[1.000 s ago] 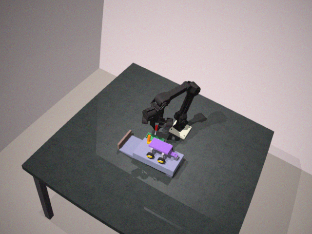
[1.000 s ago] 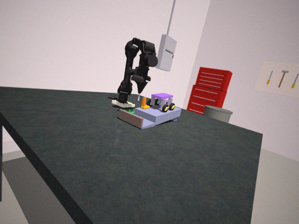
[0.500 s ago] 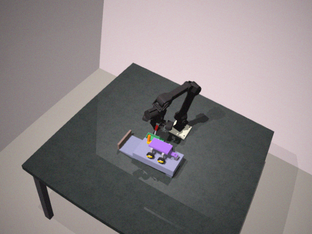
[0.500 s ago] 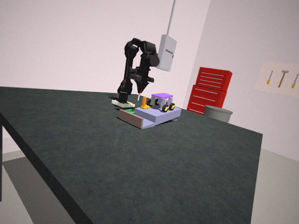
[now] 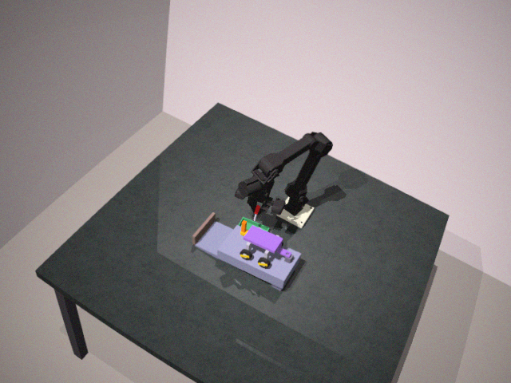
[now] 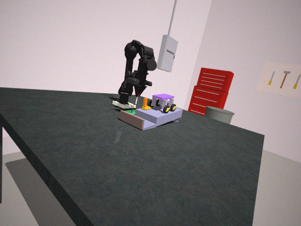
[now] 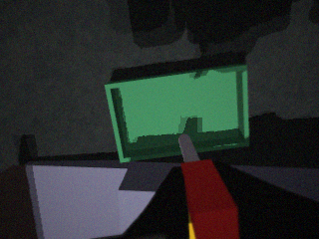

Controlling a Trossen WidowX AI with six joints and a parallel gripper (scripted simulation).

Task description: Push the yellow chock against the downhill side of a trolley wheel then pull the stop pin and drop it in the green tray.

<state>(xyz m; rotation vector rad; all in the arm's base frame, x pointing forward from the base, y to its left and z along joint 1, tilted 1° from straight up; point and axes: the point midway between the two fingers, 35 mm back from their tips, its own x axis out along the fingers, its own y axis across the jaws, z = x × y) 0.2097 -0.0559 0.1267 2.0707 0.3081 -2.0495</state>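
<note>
The green tray is 12 cm below my gripper tip. Round my gripper tip: yellow chock 7 cm ahead, 3 cm below, 2 cm to the left; red-headed stop pin right at my gripper tip; trolley 11 cm to the left, 11 cm ahead, 1 cm below.
</note>
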